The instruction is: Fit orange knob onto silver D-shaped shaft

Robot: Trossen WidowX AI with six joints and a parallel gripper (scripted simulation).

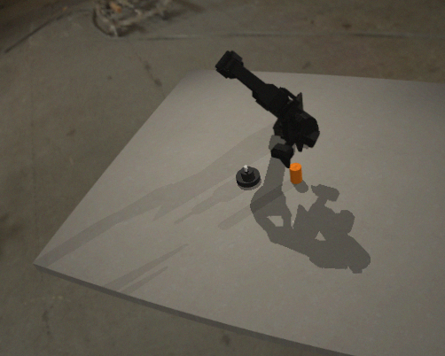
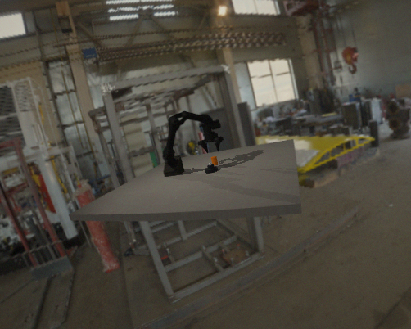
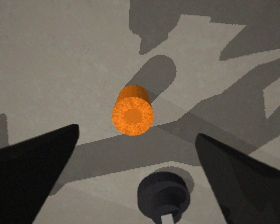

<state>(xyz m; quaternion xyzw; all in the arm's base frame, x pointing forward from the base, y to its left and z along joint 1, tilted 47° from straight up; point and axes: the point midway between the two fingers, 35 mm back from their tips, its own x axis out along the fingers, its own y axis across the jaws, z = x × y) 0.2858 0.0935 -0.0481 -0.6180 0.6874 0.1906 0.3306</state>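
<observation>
Right now my gripper tip is 50 mm above the orange knob. From my gripper tip the other things lie so: round pedestal (20 mm ahead, 170 mm to the right, 60 mm below).
</observation>
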